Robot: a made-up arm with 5 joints. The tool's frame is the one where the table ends.
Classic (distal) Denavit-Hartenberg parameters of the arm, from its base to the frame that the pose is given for. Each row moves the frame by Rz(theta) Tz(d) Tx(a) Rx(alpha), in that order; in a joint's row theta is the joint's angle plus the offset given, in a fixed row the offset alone. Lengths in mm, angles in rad.
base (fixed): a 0; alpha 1.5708; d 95.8; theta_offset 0
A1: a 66.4; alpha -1.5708; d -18; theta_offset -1.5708
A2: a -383.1; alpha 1.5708; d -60.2; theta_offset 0
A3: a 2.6; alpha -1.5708; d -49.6; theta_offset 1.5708
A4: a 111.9; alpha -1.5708; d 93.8; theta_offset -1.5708
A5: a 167.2; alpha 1.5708; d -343.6; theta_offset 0
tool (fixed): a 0; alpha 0; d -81.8; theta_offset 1.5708
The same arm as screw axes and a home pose.
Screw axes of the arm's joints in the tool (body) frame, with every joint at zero. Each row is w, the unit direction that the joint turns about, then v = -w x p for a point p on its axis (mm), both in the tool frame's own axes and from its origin. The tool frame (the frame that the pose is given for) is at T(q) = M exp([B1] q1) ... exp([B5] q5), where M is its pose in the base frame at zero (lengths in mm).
B1: w 0 -1 0 v -328.7 0.0 -401.2
B2: w 1 0 0 v 0.0 -395.1 -229.5
B3: w 0 -1 0 v -12.0 0.0 -341.0
B4: w 0 0 1 v 279.1 -343.6 0.0
B5: w 1 0 0 v 0.0 81.8 -167.2
M: xyz -401.2 -211.5 424.5 (mm) quaternion w x y z 1 0 0 0

